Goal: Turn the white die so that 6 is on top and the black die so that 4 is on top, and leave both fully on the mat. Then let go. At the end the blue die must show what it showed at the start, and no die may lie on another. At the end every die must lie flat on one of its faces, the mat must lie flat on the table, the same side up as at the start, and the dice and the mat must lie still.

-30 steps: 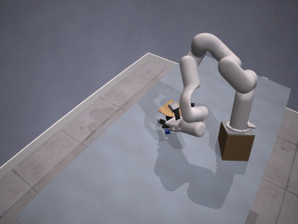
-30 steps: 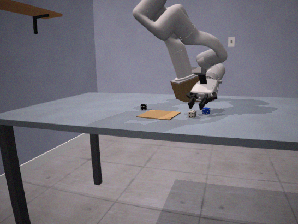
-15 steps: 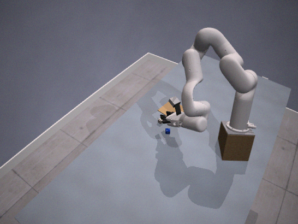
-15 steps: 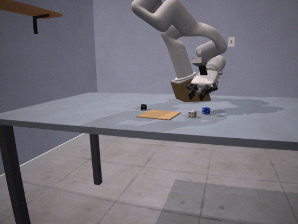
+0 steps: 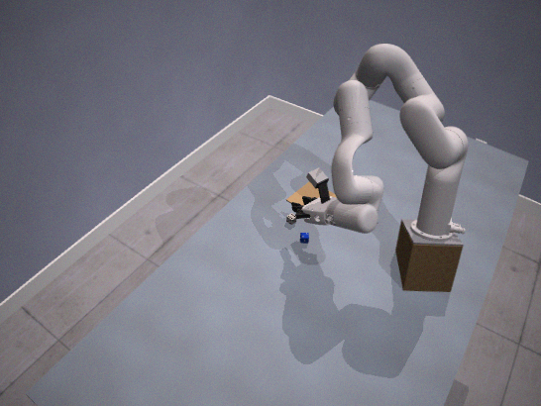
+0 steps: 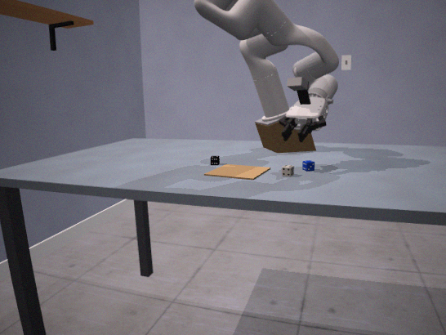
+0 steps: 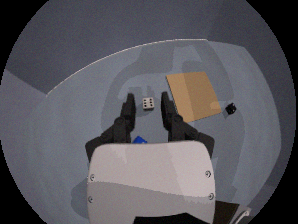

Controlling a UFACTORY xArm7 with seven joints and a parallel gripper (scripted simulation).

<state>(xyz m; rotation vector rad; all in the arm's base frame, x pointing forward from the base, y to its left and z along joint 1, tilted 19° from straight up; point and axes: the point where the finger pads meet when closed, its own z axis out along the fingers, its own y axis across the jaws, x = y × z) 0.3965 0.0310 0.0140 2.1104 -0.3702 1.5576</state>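
My hand is 40 mm short of the white die, 20 mm to the left of it and 100 mm above it. Also, from my hand: blue die (30 mm behind, 40 mm to the left, 100 mm below); then black die (110 mm behind, 230 mm to the right, 100 mm below); then mat (150 mm to the right, 110 mm below).
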